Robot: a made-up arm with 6 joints. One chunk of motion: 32 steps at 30 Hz.
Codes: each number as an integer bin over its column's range. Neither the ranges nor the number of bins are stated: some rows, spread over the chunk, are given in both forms.
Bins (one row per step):
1: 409 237 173 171 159 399
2: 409 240 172 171 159 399
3: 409 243 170 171 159 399
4: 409 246 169 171 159 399
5: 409 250 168 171 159 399
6: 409 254 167 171 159 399
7: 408 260 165 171 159 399
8: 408 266 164 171 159 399
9: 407 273 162 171 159 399
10: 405 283 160 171 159 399
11: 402 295 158 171 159 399
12: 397 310 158 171 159 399
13: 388 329 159 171 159 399
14: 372 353 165 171 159 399
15: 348 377 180 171 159 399
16: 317 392 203 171 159 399
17: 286 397 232 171 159 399
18: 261 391 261 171 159 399
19: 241 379 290 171 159 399
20: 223 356 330 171 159 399
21: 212 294 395 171 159 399
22: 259 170 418 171 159 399
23: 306 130 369 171 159 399
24: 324 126 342 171 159 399
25: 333 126 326 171 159 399
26: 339 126 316 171 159 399
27: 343 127 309 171 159 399
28: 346 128 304 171 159 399
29: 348 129 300 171 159 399
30: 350 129 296 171 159 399
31: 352 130 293 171 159 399
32: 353 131 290 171 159 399
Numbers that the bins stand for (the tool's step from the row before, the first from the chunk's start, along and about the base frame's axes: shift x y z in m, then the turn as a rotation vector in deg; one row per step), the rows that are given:
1: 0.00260 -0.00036 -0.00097 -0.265 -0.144 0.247
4: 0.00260 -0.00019 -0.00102 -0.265 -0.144 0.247
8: 0.00258 0.00021 -0.00107 -0.265 -0.144 0.247
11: 0.00244 0.00077 -0.00114 -0.265 -0.144 0.247
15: 0.00117 0.00238 -0.00089 -0.265 -0.144 0.247
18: -0.00087 0.00265 0.00006 -0.265 -0.144 0.247
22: -0.00092 -0.00167 0.00191 -0.265 -0.144 0.247
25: 0.00082 -0.00253 0.00083 -0.265 -0.144 0.247
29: 0.00117 -0.00248 0.00052 -0.265 -0.144 0.247
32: 0.00129 -0.00244 0.00041 -0.265 -0.144 0.247
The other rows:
2: 0.00260 -0.00030 -0.00098 -0.265 -0.144 0.247
3: 0.00260 -0.00024 -0.00100 -0.265 -0.144 0.247
5: 0.00260 -0.00011 -0.00103 -0.265 -0.144 0.247
6: 0.00260 -0.00003 -0.00104 -0.265 -0.144 0.247
7: 0.00258 0.00009 -0.00106 -0.265 -0.144 0.247
9: 0.00256 0.00034 -0.00110 -0.265 -0.144 0.247
10: 0.00251 0.00054 -0.00112 -0.265 -0.144 0.247
12: 0.00232 0.00107 -0.00114 -0.265 -0.144 0.247
13: 0.00211 0.00144 -0.00113 -0.265 -0.144 0.247
14: 0.00174 0.00191 -0.00106 -0.265 -0.144 0.247
16: 0.00044 0.00267 -0.00062 -0.265 -0.144 0.247
17: -0.00028 0.00277 -0.00028 -0.265 -0.144 0.247
19: -0.00134 0.00242 0.00041 -0.265 -0.144 0.247
20: -0.00176 0.00197 0.00087 -0.265 -0.144 0.247
21: -0.00202 0.00075 0.00164 -0.265 -0.144 0.247
23: 0.00019 -0.00246 0.00133 -0.265 -0.144 0.247
24: 0.00061 -0.00253 0.00102 -0.265 -0.144 0.247
26: 0.00096 -0.00253 0.00071 -0.265 -0.144 0.247
27: 0.00105 -0.00251 0.00063 -0.265 -0.144 0.247
28: 0.00113 -0.00250 0.00057 -0.265 -0.144 0.247
30: 0.00122 -0.00248 0.00048 -0.265 -0.144 0.247
31: 0.00127 -0.00246 0.00044 -0.265 -0.144 0.247

